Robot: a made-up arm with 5 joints.
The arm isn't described. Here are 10 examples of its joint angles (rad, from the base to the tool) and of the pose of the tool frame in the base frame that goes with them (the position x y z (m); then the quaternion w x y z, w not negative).
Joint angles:
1: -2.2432 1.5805 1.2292 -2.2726 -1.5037
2: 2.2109 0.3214 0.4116 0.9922 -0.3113
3: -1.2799 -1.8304 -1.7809 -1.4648 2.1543
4: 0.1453 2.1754 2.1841 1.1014 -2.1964
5: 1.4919 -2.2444 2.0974 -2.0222 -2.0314
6: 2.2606 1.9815 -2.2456 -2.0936 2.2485
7: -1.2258 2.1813 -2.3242 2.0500 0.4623
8: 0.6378 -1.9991 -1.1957 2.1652 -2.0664
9: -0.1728 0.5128 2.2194 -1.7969 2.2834
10: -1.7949 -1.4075 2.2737 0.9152 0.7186
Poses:
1: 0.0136 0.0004 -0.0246 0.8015 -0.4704 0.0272 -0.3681
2: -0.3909 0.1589 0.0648 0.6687 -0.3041 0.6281 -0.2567
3: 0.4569 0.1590 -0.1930 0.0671 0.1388 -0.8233 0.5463
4: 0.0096 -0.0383 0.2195 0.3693 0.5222 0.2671 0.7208
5: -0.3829 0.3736 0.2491 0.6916 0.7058 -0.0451 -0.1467
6: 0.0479 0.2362 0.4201 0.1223 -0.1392 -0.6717 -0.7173
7: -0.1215 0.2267 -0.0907 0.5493 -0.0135 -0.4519 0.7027
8: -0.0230 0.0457 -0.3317 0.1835 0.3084 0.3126 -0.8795
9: 0.2441 -0.0222 0.3141 0.6939 0.3737 0.5648 0.2446
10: 0.1194 -0.2183 0.4955 0.0455 -0.9414 0.3173 0.1054
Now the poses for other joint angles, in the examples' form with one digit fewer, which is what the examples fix.
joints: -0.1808 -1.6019 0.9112 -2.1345 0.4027
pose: 0.223 0.533 -0.498 0.503 -0.095 -0.826 0.237
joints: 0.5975 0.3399 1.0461 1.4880 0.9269
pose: 0.265 -0.061 -0.320 0.736 -0.297 0.036 -0.608
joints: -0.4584 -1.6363 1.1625 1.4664 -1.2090
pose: 0.159 -0.149 -0.165 0.328 -0.795 0.211 0.465
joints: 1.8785 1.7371 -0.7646 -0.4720 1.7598
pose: 0.122 -0.096 0.428 0.334 0.355 -0.153 -0.860
